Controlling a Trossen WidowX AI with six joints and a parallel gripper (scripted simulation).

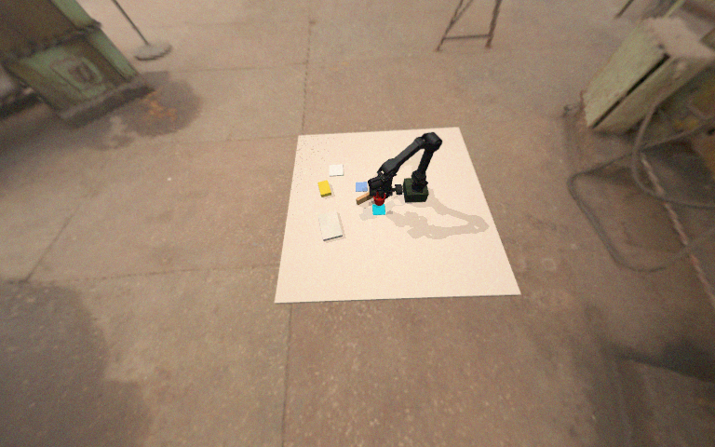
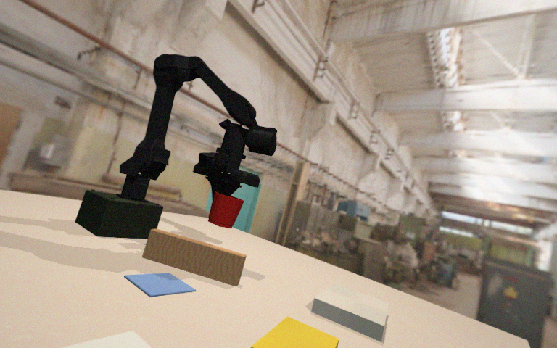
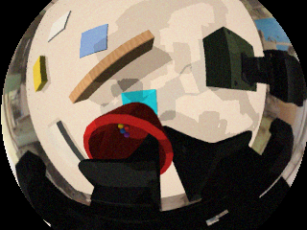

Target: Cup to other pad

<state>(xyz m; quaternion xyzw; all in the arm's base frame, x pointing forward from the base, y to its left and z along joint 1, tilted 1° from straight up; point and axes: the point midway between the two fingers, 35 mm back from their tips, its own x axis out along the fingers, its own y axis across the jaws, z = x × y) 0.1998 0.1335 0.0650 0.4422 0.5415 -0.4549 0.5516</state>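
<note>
Right now the cyan pad is 13 cm below my gripper tip, 3 cm ahead of it and 1 cm to the left of it. Round my gripper tip: grey slab 32 cm ahead, 17 cm to the left, 11 cm below; then red cup 3 cm ahead, 1 cm to the left; then wooden block 10 cm below, 10 cm ahead, 8 cm to the right.
</note>
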